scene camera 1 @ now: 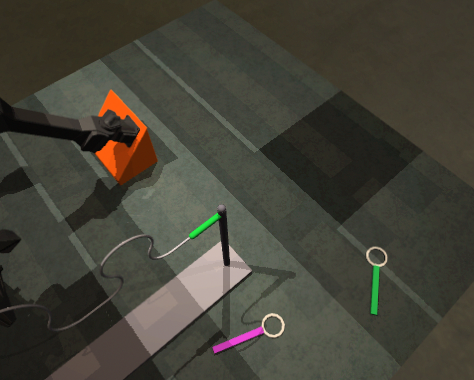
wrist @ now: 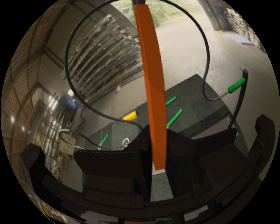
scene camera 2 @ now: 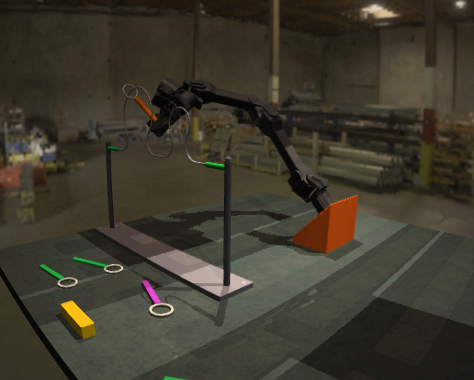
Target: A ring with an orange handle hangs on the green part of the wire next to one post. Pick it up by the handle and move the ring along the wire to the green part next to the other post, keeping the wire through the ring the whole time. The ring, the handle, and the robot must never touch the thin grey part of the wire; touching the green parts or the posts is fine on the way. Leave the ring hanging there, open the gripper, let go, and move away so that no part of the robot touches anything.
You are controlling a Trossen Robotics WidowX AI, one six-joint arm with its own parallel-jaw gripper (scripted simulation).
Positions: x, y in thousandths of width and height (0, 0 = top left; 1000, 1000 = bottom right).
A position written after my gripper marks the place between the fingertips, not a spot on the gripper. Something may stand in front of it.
In view: my gripper (scene camera 2: 318, 343) and a yellow block (scene camera 2: 153, 825).
My gripper also shows in the wrist view (wrist: 545, 574). Scene camera 1 misses the yellow block: it is out of frame.
